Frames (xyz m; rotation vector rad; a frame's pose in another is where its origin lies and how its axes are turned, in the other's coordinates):
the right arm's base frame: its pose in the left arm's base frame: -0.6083 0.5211 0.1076 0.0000 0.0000 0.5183
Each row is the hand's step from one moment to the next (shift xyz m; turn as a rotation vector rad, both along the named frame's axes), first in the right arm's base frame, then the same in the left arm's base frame.
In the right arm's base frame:
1: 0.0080 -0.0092 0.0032 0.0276 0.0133 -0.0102
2: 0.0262 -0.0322 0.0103 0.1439 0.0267 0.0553
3: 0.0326 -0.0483 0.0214 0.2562 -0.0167 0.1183
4: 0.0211 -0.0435 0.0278 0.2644 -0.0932 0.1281
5: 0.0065 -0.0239 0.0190 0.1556 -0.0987 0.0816
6: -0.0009 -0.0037 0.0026 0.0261 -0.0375 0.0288
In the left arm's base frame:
1: 0.0115 -0.0040 0.0032 0.0174 0.0252 -0.0102
2: 0.0387 -0.0150 0.0103 0.1118 0.0945 0.0553
3: 0.0522 -0.0258 0.0214 0.2308 0.1124 0.1183
4: 0.0399 -0.0273 0.0278 0.2758 0.0500 0.1281
5: 0.0175 -0.0175 0.0190 0.1841 -0.0087 0.0816
6: 0.0011 -0.0037 0.0026 0.0412 -0.0196 0.0288

